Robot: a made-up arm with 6 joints. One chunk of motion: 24 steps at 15 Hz.
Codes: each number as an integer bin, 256 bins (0 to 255) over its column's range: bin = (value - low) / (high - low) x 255, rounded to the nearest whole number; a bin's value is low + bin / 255 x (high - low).
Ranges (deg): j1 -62..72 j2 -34..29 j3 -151..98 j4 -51..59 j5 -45..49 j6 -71..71
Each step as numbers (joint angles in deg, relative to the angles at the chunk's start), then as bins.
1 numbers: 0.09 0.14 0.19 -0.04 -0.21 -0.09
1 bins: 118 138 155 118 122 127
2 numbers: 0.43 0.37 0.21 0.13 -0.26 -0.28
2 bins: 119 139 155 119 121 127
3 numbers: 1.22 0.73 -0.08 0.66 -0.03 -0.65
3 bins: 120 141 155 120 122 126
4 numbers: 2.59 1.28 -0.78 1.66 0.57 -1.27
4 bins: 123 143 154 122 124 125
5 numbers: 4.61 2.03 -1.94 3.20 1.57 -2.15
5 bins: 127 146 153 126 126 124
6 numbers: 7.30 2.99 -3.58 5.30 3.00 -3.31
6 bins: 132 150 151 131 130 122
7 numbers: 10.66 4.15 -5.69 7.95 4.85 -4.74
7 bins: 138 154 149 137 135 119
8 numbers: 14.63 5.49 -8.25 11.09 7.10 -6.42
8 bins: 146 160 146 144 141 116
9 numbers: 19.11 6.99 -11.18 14.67 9.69 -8.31
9 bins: 154 166 143 152 148 113
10 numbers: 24.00 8.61 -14.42 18.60 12.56 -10.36
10 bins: 164 172 140 161 156 109
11 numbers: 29.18 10.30 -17.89 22.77 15.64 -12.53
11 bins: 174 179 136 171 165 105
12 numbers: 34.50 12.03 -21.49 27.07 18.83 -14.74
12 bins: 184 186 133 181 173 101
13 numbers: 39.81 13.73 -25.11 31.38 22.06 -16.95
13 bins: 194 193 129 191 182 97
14 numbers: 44.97 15.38 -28.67 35.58 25.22 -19.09
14 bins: 204 200 125 201 190 93
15 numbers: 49.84 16.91 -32.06 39.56 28.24 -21.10
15 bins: 213 206 122 210 199 90
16 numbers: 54.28 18.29 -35.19 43.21 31.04 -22.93
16 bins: 221 212 119 218 206 86
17 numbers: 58.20 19.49 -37.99 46.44 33.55 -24.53
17 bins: 229 217 116 226 213 83
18 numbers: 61.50 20.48 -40.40 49.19 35.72 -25.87
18 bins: 235 221 113 232 219 81
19 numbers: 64.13 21.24 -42.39 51.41 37.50 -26.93
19 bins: 240 224 111 237 224 79
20 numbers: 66.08 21.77 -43.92 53.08 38.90 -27.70
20 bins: 244 226 110 241 228 78
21 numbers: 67.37 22.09 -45.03 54.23 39.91 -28.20
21 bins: 246 227 109 244 230 77
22 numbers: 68.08 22.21 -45.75 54.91 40.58 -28.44
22 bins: 248 228 108 246 232 76
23 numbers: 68.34 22.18 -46.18 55.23 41.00 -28.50
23 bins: 248 227 107 246 233 76
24 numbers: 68.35 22.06 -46.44 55.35 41.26 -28.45
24 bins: 248 227 107 247 234 76
